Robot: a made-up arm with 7 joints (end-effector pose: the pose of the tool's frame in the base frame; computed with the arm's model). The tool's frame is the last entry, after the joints. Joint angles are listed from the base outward.
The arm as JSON. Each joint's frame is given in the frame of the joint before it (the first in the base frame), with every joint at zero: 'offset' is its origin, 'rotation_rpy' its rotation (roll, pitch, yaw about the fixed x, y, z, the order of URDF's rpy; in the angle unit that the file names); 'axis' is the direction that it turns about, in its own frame. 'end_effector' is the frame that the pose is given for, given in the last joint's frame.
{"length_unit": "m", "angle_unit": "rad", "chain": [
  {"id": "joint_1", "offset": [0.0, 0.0, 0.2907], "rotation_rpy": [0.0, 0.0, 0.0], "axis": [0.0, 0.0, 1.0]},
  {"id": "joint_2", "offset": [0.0, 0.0, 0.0], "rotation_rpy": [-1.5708, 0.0, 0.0], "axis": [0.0, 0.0, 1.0]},
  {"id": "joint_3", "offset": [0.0, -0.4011, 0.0], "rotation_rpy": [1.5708, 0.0, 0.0], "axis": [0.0, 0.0, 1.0]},
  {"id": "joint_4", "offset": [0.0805, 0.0, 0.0], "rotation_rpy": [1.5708, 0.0, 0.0], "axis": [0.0, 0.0, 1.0]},
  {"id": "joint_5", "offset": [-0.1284, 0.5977, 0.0], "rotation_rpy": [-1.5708, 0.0, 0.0], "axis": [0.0, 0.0, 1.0]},
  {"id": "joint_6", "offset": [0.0, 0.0, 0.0], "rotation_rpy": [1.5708, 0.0, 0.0], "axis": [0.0, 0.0, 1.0]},
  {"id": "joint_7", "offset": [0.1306, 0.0, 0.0], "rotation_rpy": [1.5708, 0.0, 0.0], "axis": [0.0, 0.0, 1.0]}
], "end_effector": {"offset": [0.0, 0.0, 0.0], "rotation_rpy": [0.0, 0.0, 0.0]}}
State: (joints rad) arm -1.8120 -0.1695 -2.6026 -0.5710 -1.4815 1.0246 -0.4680
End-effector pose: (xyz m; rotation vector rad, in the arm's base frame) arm 0.0004 0.5344 1.2814 1.8483 1.3641 1.0112
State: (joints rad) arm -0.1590 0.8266 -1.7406 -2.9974 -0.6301 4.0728 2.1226
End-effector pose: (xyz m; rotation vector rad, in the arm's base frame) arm -0.1056 -0.3310 0.2597 0.2644 -2.4924 1.1576
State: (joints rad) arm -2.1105 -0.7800 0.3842 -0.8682 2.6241 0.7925 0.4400
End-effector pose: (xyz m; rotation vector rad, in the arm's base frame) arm 0.3978 0.2372 1.3026 -2.3996 -0.2575 -0.5952
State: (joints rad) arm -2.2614 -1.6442 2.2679 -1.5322 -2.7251 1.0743 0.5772
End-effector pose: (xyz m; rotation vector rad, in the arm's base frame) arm 0.8439 0.0506 -0.2379 -0.6996 0.7380 0.5723
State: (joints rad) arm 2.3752 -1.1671 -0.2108 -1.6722 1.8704 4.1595 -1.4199
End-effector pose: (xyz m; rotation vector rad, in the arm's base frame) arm 0.2770 -0.0105 0.9761 -1.4167 0.0525 -0.5114
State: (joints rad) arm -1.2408 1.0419 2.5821 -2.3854 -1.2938 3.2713 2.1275
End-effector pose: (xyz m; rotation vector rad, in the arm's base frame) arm 0.1322 0.2679 0.8314 -1.3318 -0.2175 -0.1886
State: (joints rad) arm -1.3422 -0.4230 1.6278 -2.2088 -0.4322 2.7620 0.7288
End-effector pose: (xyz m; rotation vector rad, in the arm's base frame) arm 0.6797 0.3328 0.4421 2.6071 0.0609 0.9725
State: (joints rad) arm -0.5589 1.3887 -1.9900 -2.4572 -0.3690 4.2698 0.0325
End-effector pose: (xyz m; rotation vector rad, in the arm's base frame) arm -0.1681 -0.4687 0.5082 1.4455 -0.2437 -0.3362
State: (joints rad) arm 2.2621 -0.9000 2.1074 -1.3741 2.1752 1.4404 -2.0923
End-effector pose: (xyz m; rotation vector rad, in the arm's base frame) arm -0.0032 -1.0185 0.3961 2.1679 0.0239 1.8659
